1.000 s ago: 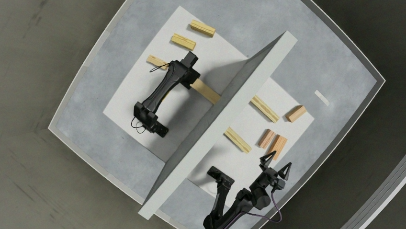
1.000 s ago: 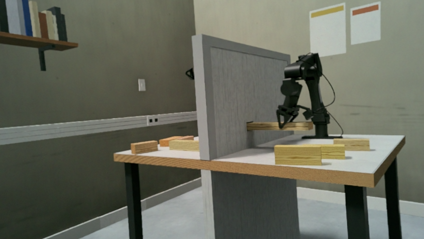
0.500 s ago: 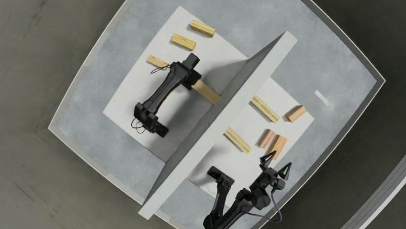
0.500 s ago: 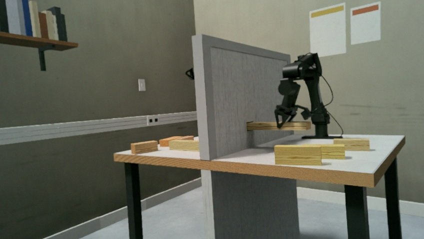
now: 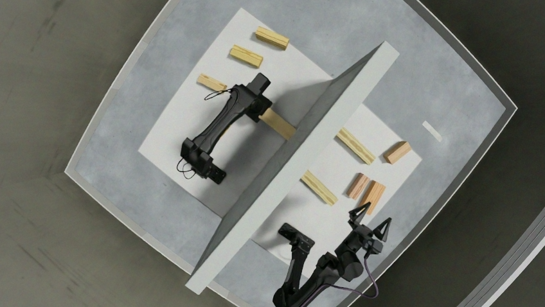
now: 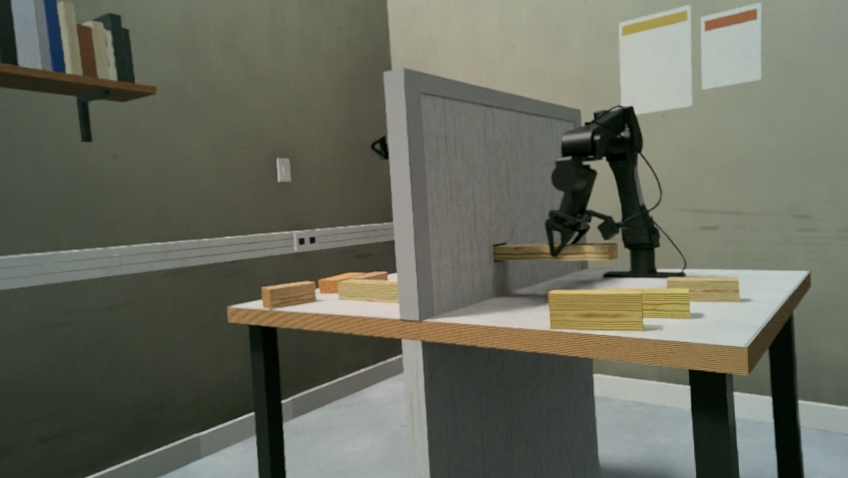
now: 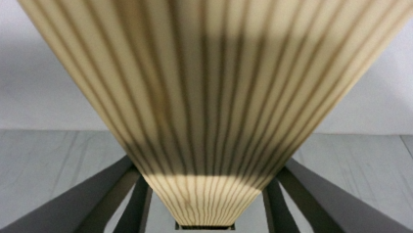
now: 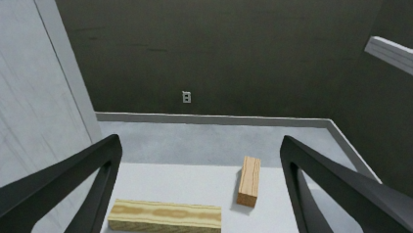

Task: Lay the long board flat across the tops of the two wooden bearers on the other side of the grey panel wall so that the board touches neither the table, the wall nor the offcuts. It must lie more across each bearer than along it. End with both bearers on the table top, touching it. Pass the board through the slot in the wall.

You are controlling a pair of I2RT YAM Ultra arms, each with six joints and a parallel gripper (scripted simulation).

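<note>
Right now my left hand is 50 mm to the left of the long board. From my left hand the other things lie so: offcut 270 mm ahead, 620 mm to the right, 80 mm below; then wooden bearer 160 mm ahead, 420 mm to the right, 80 mm below.
</note>
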